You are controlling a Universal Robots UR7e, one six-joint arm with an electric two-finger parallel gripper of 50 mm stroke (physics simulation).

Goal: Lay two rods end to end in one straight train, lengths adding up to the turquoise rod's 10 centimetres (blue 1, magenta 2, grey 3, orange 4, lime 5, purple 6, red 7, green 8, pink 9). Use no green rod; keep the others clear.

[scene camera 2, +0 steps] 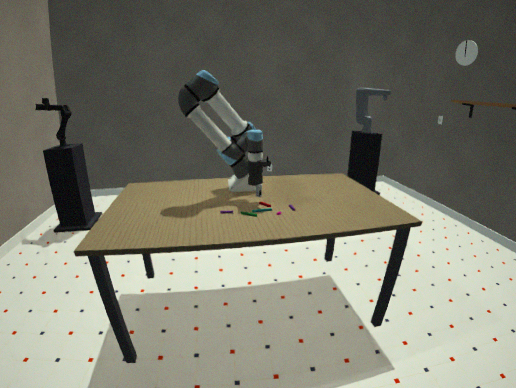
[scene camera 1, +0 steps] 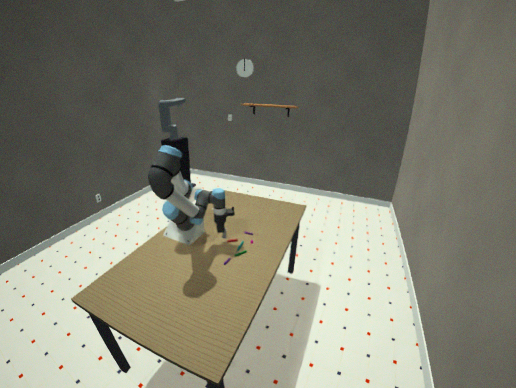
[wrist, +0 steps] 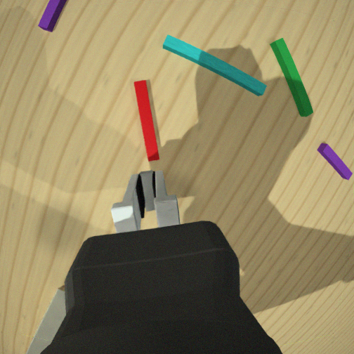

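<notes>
My gripper points down above the table and is shut on a short grey rod, which shows between the dark finger pads. Fingers and rod blend in colour, so the rod's lower end is hard to make out. The red rod lies flat; its near end appears just ahead of the fingertips in the wrist view. The turquoise rod lies apart from the red one, at an angle to it.
The green rod lies near the turquoise rod's end. One purple rod lies beyond green. Another purple rod and a magenta rod lie on the other side.
</notes>
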